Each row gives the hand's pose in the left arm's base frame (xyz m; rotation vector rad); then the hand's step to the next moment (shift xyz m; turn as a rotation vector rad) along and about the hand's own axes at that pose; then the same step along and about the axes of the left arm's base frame.
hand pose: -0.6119 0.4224 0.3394 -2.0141 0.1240 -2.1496
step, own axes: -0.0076 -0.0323 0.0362 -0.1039 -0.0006 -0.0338
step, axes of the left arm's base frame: 0.0338 0.0356 0.0014 -0.0278 0.0187 -0.1040
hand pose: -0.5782 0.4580 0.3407 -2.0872 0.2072 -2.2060
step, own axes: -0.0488 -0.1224 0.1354 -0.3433 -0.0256 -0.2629
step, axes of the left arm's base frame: 0.1407 0.1244 -0.0207 -0.2422 0.0898 -0.3477
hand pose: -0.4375 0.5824 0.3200 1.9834 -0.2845 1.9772
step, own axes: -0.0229 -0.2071 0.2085 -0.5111 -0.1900 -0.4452
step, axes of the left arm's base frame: 0.2691 0.1141 -0.0382 -0.3554 0.2940 -0.5318
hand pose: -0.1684 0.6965 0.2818 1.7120 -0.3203 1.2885
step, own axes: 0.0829 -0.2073 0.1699 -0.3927 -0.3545 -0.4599
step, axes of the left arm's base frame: 0.2780 0.0005 -0.0377 -0.2044 0.4291 -0.5153
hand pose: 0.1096 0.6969 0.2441 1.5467 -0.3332 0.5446
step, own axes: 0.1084 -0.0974 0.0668 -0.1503 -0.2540 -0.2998
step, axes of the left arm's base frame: 0.1512 -0.0474 -0.0242 -0.0324 0.2938 -0.2994
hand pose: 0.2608 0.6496 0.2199 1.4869 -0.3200 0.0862
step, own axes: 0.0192 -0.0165 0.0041 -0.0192 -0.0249 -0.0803
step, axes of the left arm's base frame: 0.0218 -0.0082 -0.0107 0.0006 0.0796 -0.0331
